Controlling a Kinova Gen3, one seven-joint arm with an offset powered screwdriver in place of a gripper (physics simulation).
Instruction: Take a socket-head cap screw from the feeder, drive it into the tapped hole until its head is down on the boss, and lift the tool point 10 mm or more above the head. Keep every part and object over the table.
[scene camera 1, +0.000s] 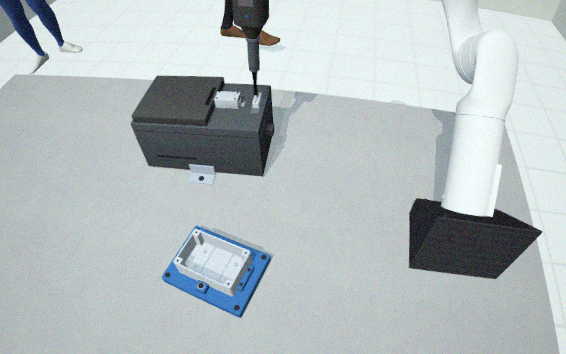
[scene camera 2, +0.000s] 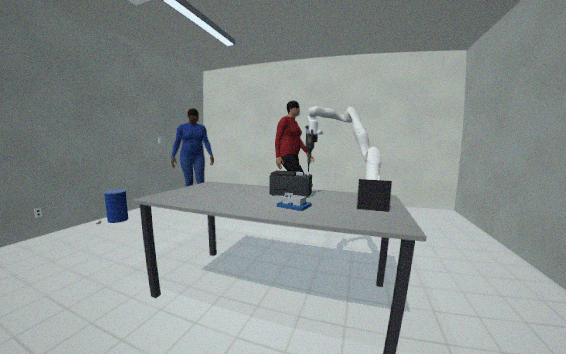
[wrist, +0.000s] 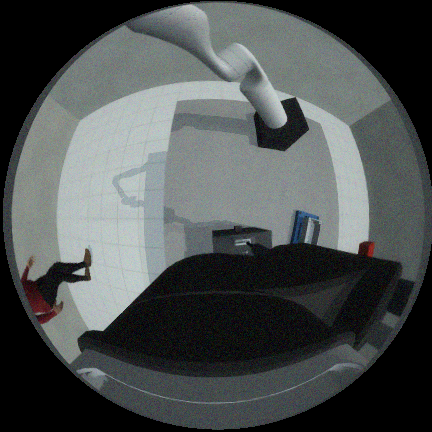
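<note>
The screw feeder (scene camera 1: 200, 146) (scene camera 2: 285, 184) (wrist: 227, 242) is a dark box with a brown-black lid. A small white pick-up piece (scene camera 1: 256, 103) stands on its top right. My screwdriver (scene camera 1: 256, 94) (scene camera 2: 308, 171) (wrist: 248, 243) points down, its thin black bit at the back end of this piece. Whether the bit touches it or bears a screw is too small to tell. A blue plate (scene camera 1: 220, 301) (scene camera 2: 294, 205) (wrist: 298, 225) carries an open white housing (scene camera 1: 205, 278). A small blue boss (scene camera 1: 201, 286) with a dark hole stands at the housing's near side.
A white block (scene camera 1: 227, 99) sits beside the pick-up piece. A small angle bracket (scene camera 1: 207, 170) is at the feeder's front. The arm's black base (scene camera 1: 470, 247) (scene camera 2: 374, 195) (wrist: 281, 137) stands at the table's right. A person in red (scene camera 2: 288, 140) and one in blue (scene camera 2: 192, 142) are behind the table.
</note>
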